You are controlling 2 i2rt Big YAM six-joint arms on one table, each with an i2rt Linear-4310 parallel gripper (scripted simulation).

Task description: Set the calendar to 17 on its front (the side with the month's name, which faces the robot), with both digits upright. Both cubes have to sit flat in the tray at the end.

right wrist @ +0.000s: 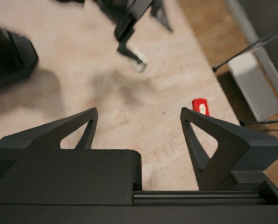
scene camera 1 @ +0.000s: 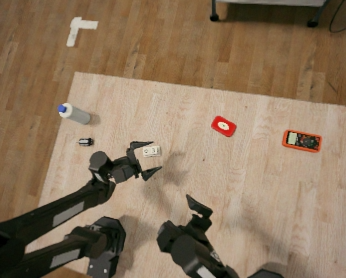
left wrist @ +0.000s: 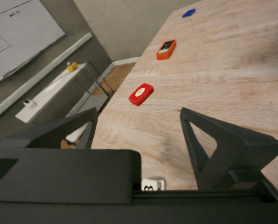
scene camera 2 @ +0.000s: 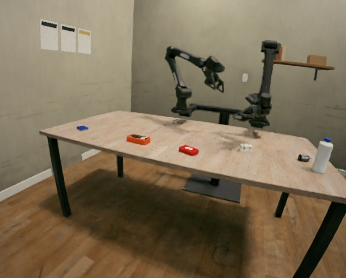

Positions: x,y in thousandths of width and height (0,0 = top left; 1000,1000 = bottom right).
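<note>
I can see my left gripper (left wrist: 498,502), and my right gripper (right wrist: 498,498) is in view as well.
</note>
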